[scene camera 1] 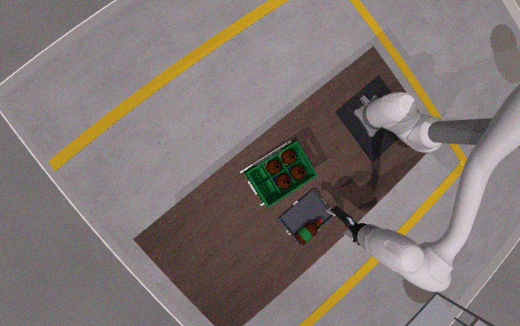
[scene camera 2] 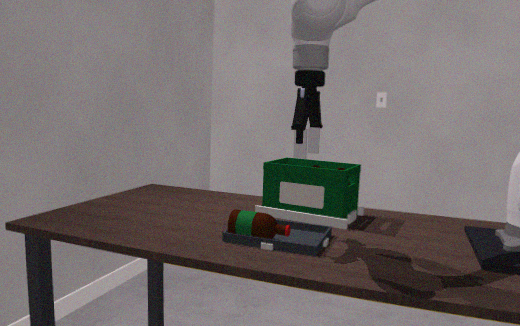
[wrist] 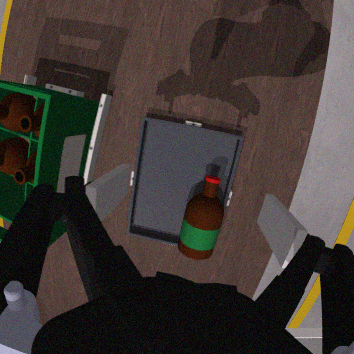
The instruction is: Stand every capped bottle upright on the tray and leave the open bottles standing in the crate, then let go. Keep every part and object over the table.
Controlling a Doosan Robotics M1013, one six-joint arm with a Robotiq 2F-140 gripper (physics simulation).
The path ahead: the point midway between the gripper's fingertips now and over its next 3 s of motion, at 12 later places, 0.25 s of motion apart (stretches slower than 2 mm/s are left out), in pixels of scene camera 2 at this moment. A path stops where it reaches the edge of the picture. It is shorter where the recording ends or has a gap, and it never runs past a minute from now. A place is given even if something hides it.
My gripper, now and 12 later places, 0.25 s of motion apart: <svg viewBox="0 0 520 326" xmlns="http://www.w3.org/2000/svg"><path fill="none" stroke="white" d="M306 155L272 187L267 190L268 214L267 219L266 219L266 223L266 225L266 214L267 201L268 192L268 177L270 166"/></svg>
